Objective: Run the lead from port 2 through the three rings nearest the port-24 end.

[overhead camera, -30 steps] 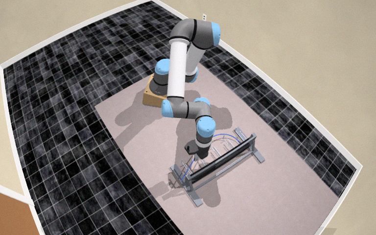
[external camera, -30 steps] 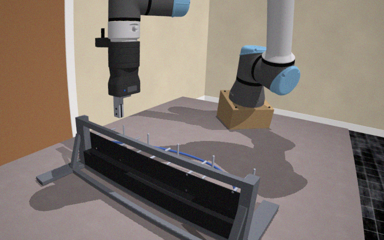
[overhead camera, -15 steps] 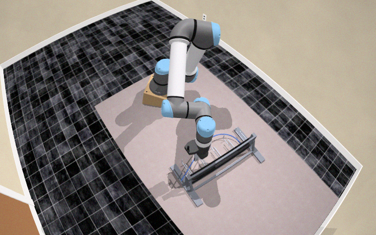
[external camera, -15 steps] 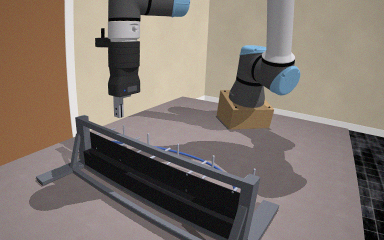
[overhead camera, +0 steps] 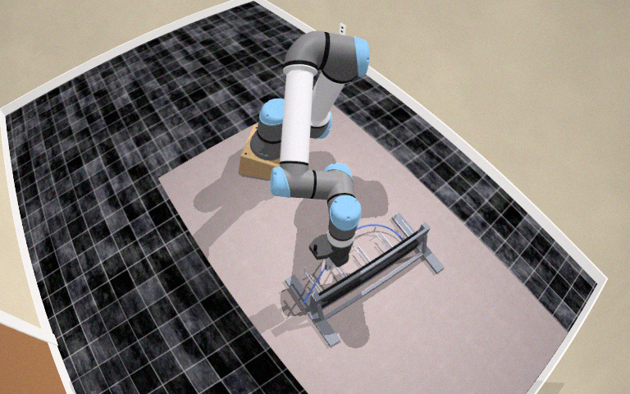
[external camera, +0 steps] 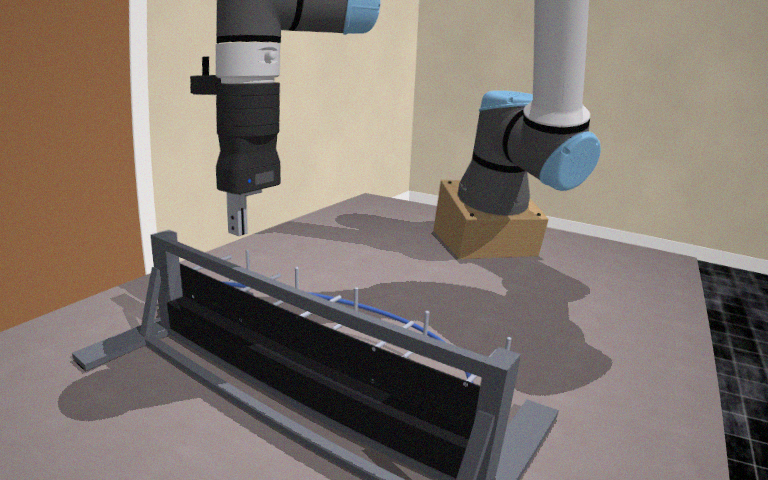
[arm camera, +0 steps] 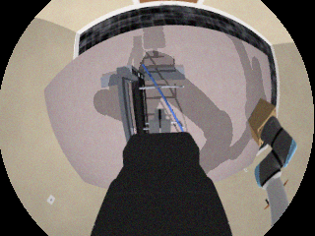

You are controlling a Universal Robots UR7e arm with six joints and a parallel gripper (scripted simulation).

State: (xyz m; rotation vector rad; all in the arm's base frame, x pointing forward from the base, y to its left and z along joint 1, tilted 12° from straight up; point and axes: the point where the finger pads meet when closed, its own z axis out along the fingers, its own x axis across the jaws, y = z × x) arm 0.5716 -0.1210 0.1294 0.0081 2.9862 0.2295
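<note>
Now: hand 6 cm short of the rack, 15 cm to the right of it and 10 cm above it.
</note>
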